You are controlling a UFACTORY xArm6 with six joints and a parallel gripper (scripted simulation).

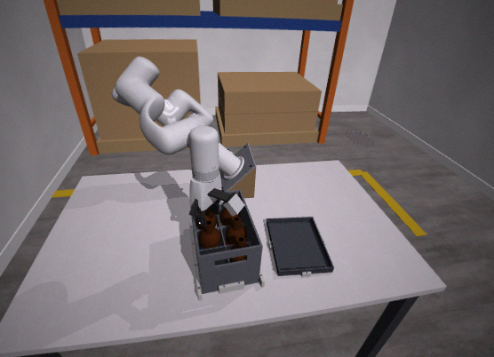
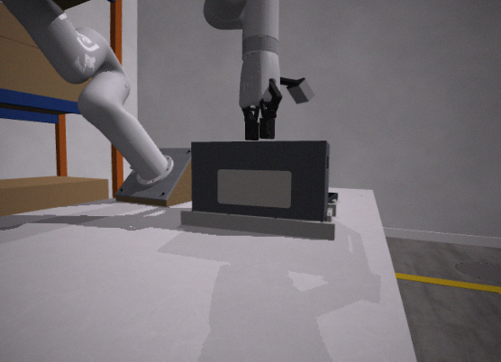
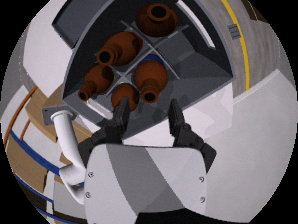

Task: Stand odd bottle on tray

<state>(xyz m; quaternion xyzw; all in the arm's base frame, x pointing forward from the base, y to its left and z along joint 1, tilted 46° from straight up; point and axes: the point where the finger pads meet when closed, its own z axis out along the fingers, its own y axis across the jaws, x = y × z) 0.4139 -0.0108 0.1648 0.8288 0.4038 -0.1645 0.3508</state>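
The dark grey crate is 110 mm below my hand and 40 mm to the left of it. Also, from my hand: glass bottle (110 mm below, 100 mm behind, 80 mm to the left); dark tray (320 mm to the left, 190 mm below, 10 mm behind).
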